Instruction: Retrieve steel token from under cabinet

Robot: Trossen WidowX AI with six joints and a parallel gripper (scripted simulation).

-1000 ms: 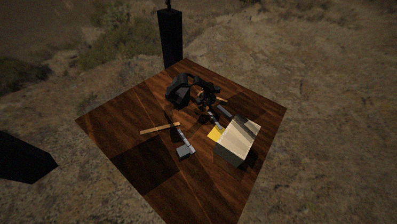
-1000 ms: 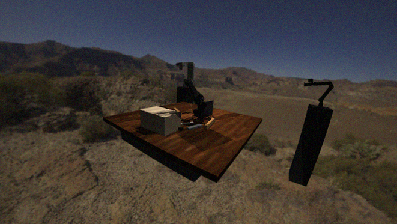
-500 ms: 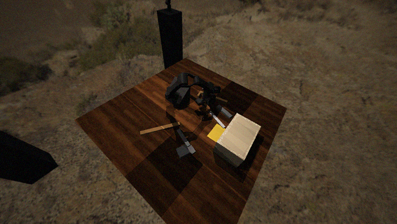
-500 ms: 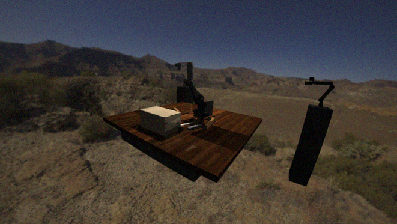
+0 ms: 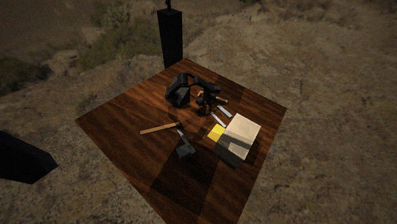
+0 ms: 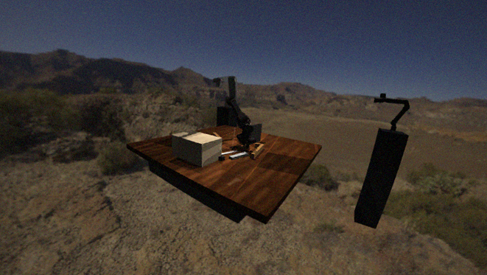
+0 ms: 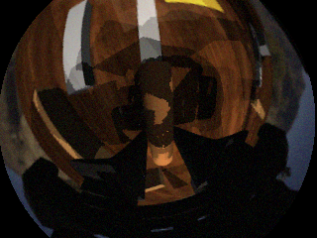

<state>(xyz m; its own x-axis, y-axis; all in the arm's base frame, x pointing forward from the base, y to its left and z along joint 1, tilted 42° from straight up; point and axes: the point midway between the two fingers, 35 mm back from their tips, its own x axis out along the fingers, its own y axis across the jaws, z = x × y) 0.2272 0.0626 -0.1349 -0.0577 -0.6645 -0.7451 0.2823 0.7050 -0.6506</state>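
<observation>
The grey bar lies 17 cm ahead of my gripper tip and 6 cm to the left of it. From my gripper tip the other things lie so: steel token: 38 cm ahead, 13 cm to the right, 1 cm below; then wooden stick: 13 cm behind, 42 cm to the right; then grey scraper: 11 cm ahead, 39 cm to the right.
</observation>
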